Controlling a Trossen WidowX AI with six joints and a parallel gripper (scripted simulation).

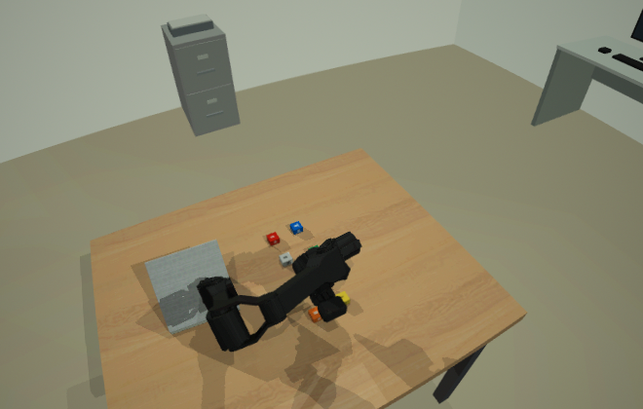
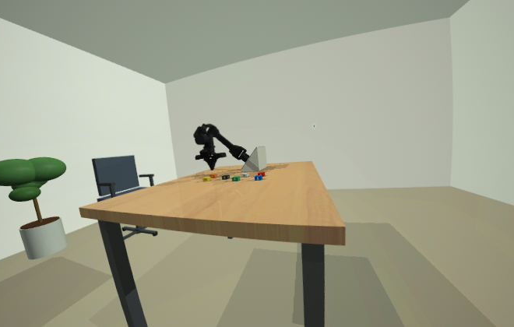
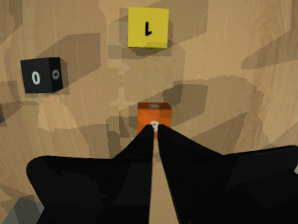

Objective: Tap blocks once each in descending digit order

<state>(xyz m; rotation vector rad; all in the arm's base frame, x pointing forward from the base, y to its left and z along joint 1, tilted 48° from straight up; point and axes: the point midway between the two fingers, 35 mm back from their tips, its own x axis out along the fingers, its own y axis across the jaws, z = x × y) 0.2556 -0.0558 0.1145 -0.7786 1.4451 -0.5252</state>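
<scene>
The orange block lies 10 mm behind my gripper tip and 40 mm below it. From my gripper tip the other things lie so: yellow block 70 mm ahead, 20 mm to the left, 40 mm below; black block 20 mm ahead, 110 mm to the left, 40 mm below; white block 30 mm behind, 210 mm to the left, 40 mm below.
</scene>
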